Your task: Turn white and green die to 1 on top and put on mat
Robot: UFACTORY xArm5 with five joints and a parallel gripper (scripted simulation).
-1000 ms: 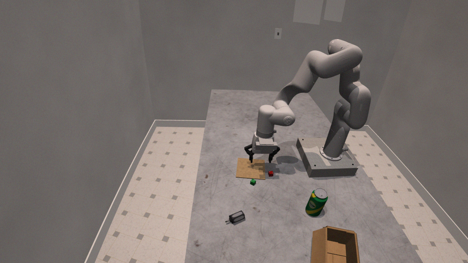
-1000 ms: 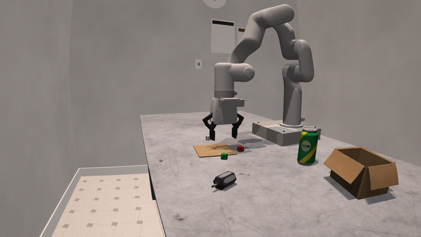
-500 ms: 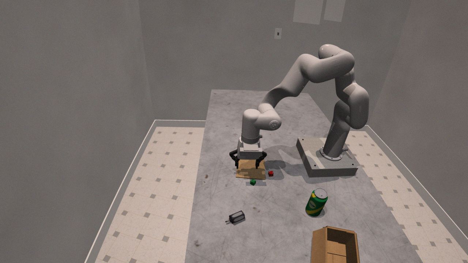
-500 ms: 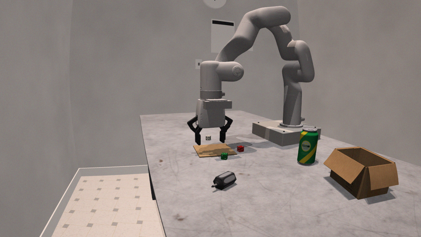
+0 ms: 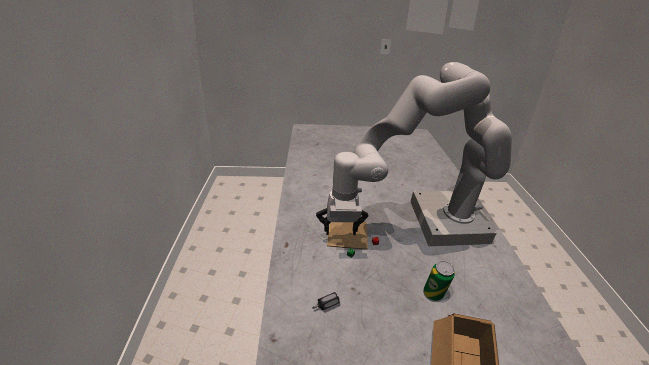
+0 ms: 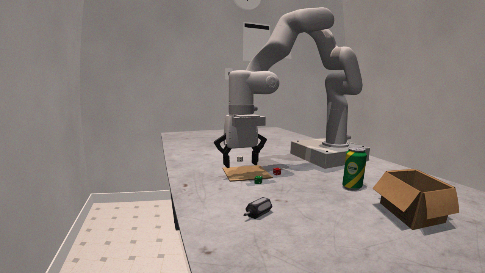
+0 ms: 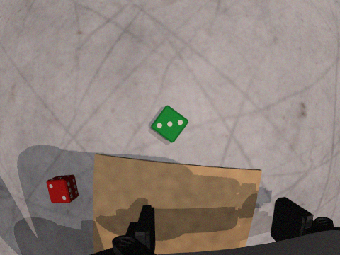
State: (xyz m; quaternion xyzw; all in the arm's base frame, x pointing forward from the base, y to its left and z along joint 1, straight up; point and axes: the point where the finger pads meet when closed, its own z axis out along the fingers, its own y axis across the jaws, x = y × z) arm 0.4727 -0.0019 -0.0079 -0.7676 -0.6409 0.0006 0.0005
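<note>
The white die is 90 mm behind my hand, 170 mm to the right of it and 40 mm below it. From my hand the other things lie so: tan mat 40 mm behind, 30 mm to the right, 50 mm below; then green die 20 mm behind, 70 mm to the left, 40 mm below; then red die 120 mm behind, 30 mm to the left, 40 mm below.
</note>
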